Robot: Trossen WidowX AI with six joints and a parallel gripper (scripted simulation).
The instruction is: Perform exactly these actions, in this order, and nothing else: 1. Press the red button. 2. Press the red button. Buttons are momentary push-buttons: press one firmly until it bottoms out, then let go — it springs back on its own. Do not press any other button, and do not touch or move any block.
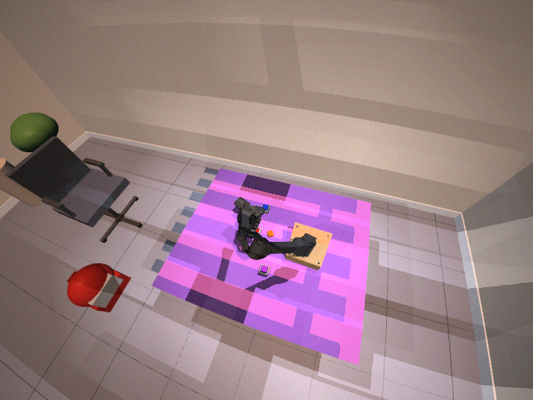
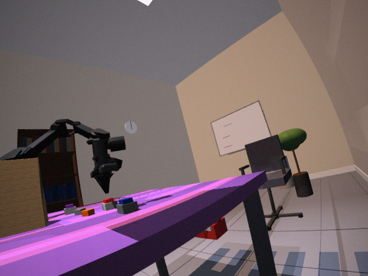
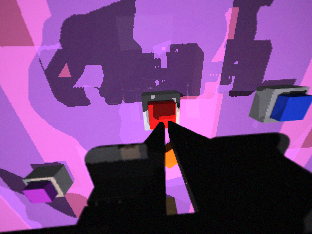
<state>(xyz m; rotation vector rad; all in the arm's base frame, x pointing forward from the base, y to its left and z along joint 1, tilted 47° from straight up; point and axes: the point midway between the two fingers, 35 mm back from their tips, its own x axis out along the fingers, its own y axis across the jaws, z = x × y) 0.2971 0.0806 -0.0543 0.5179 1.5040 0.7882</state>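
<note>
Right now my gripper tip is 30 mm above the red button. From my gripper tip the other things lie so: blue button 20 mm ahead, 170 mm to the right, 30 mm below; then orange block 80 mm behind, 30 mm to the right, 50 mm below; then purple button 150 mm behind, 180 mm to the left, 30 mm below.
</note>
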